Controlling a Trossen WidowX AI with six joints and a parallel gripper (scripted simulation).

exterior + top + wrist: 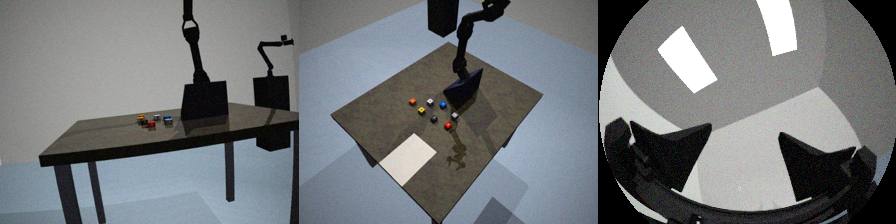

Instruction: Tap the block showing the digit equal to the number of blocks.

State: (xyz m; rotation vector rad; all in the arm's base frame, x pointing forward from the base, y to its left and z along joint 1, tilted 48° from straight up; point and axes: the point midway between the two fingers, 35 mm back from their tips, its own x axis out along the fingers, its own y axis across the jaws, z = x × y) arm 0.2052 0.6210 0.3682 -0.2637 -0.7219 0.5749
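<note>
My gripper tip is 83 cm above the black block, 14 cm short of it and 11 cm to the left of it. From my gripper tip the other things lie so: red block (83 cm below, 12 cm ahead, 2 cm to the right); then grey block (83 cm below, 3 cm to the right, 3 cm ahead); then blue block (83 cm below, 14 cm to the right, 2 cm ahead).
</note>
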